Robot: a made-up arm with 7 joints. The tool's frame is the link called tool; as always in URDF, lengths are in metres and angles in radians. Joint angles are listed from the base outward.
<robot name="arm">
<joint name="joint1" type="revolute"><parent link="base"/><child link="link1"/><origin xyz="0.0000 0.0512 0.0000" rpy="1.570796 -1.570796 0.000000"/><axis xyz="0 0 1"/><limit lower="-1.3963" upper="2.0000"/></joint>
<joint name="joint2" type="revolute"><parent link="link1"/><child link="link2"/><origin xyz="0.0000 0.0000 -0.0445" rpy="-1.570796 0.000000 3.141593"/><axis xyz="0 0 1"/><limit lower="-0.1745" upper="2.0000"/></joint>
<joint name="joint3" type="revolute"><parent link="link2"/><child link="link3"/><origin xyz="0.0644 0.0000 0.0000" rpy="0.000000 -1.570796 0.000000"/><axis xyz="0 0 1"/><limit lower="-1.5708" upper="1.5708"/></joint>
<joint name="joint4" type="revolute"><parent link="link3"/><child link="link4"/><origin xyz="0.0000 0.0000 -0.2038" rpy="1.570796 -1.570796 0.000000"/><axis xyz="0 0 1"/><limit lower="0.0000" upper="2.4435"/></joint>
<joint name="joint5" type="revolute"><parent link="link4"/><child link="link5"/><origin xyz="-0.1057 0.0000 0.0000" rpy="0.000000 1.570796 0.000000"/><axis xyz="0 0 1"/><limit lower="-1.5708" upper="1.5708"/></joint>
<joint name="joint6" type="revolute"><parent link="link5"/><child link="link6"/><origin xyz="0.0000 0.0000 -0.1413" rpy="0.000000 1.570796 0.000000"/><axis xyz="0 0 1"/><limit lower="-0.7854" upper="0.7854"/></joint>
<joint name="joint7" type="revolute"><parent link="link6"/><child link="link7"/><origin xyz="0.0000 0.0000 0.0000" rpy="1.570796 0.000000 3.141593"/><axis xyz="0 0 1"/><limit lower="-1.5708" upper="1.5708"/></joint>
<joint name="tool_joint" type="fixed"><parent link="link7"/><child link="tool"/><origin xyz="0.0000 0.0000 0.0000" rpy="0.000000 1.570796 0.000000"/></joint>
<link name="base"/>
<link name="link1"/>
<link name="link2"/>
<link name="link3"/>
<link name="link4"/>
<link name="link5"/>
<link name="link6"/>
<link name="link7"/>
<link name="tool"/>
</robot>
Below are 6 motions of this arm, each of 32 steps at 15 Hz.
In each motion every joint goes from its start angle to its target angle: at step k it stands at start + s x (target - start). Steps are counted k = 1, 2, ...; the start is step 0. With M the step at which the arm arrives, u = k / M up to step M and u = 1 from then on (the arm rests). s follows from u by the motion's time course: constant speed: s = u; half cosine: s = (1 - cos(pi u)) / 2; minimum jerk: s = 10 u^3 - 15 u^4 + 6 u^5.
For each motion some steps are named. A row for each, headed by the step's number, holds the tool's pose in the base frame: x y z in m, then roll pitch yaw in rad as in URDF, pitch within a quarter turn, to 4 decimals.
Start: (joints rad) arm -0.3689 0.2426 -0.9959 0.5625 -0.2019 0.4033 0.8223
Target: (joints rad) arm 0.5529 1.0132 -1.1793 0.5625 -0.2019 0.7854 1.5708
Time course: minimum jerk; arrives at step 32
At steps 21, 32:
21: 0.1899 0.3709 -0.3650 -0.5282 0.7287 -0.7864
32: 0.2296 0.4361 -0.2764 -0.3118 0.7218 -0.4194

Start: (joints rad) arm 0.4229 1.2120 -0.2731 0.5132 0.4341 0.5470 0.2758
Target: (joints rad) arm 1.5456 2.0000 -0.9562 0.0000 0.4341 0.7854 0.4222
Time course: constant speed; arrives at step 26
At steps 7, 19, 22, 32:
7: 0.1352 0.5826 -0.0302 0.7797 -0.5741 0.2974
19: -0.0748 0.6016 0.0511 0.5969 -0.7344 0.9726
22: -0.1367 0.5904 0.0405 0.4702 -0.7268 1.2072
32: -0.2143 0.5642 0.0054 0.2927 -0.6586 1.5179

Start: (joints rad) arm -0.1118 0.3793 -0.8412 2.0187 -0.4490 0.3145 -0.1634
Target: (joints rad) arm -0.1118 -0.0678 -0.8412 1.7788 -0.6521 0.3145 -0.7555
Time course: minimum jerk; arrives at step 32
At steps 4, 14, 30, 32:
4: 0.1242 -0.0003 -0.2267 1.4557 -0.9320 -2.0610
14: 0.1295 -0.0356 -0.2297 1.7153 -0.9749 -2.0592
30: 0.1372 -0.0985 -0.2212 2.1400 -1.0487 -2.0668
32: 0.1373 -0.0988 -0.2212 2.1415 -1.0490 -2.0668

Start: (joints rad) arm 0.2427 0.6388 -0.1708 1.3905 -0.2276 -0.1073 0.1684
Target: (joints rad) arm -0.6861 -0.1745 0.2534 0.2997 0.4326 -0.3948 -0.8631
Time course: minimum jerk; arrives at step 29
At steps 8, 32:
8: 0.2682 0.2484 -0.2829 1.3733 -0.8858 -1.4651
32: -0.2620 0.0262 -0.4314 1.0554 -0.0351 0.7020

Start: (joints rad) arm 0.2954 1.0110 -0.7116 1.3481 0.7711 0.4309 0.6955
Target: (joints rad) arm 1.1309 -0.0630 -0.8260 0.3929 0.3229 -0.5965 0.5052
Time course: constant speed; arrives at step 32
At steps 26, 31, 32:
26: 0.4530 0.0659 -0.1956 1.5972 -1.2005 -2.5103
31: 0.4697 0.0069 -0.1590 1.8413 -1.0352 -2.8269
32: 0.4716 -0.0049 -0.1511 1.8677 -0.9986 -2.8708

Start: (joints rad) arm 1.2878 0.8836 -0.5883 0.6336 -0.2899 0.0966 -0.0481
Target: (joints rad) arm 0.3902 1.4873 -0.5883 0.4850 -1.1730 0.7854 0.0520
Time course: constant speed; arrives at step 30
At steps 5, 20, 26, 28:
5: 0.3451 0.4444 -0.0299 1.6902 -0.2262 -0.8455
20: 0.2093 0.5375 -0.0893 1.8204 0.6254 -0.1196
26: 0.1573 0.5628 -0.0776 2.2441 0.8635 0.3490
28: 0.1420 0.5695 -0.0697 2.4476 0.8995 0.5504

